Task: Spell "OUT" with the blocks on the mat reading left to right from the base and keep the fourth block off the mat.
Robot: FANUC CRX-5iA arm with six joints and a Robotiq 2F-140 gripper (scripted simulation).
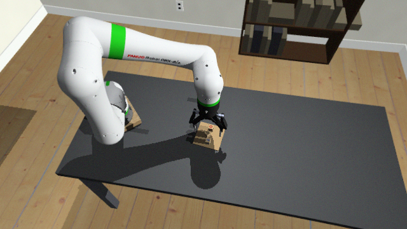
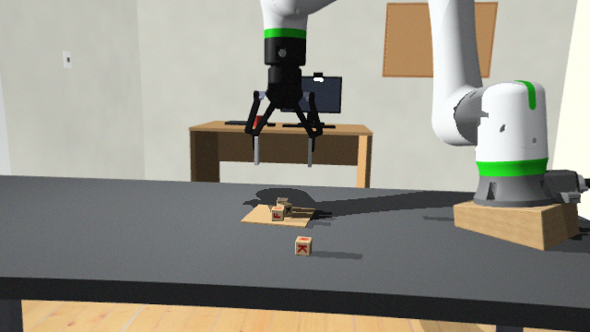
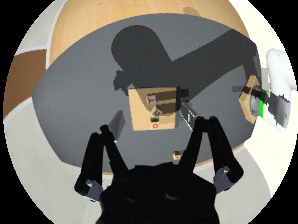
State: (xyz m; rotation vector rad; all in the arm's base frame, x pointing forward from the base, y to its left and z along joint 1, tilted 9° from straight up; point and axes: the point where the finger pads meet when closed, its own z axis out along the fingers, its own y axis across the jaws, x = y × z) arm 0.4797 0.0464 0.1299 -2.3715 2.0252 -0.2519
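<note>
The tan mat lies 13 cm below my hand, 4 cm to the left of it and 1 cm behind it.
</note>
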